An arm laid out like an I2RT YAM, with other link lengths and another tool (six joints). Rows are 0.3 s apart.
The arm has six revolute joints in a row. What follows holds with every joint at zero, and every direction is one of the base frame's.
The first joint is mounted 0.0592 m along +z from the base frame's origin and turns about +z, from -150 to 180 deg.
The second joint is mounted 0.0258 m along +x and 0.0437 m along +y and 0.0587 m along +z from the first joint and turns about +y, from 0 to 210 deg.
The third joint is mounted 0.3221 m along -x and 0.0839 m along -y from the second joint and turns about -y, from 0 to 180 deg.
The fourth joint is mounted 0.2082 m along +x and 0.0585 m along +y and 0.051 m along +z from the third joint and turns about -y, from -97 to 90 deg.
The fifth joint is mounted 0.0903 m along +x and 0.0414 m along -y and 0.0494 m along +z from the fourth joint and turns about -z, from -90 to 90 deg.
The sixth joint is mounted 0.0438 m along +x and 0.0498 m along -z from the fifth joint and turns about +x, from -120 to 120 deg.
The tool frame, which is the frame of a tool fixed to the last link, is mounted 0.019 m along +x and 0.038 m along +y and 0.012 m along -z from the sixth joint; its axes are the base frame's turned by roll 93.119, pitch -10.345 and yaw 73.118 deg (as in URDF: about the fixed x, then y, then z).
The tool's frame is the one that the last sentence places.
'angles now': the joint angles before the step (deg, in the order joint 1, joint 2, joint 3, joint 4, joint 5, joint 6). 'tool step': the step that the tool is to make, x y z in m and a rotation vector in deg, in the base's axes. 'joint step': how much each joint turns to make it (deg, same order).
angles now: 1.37 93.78 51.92 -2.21 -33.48 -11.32
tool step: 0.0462 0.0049 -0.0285 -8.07 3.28 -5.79
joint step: 1.81 9.13 6.71 -1.22 10.98 -0.08
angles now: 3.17 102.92 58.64 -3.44 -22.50 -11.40
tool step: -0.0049 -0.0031 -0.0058 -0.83 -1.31 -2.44
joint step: -0.23 -0.94 -3.53 4.24 2.17 1.07
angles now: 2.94 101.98 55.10 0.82 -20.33 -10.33
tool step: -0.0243 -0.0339 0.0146 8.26 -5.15 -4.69
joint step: -6.91 -5.63 -8.52 10.04 -7.23 5.07
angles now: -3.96 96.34 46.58 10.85 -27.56 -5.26
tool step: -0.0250 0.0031 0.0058 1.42 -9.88 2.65
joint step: -0.18 -4.42 -9.49 14.93 -3.52 0.20
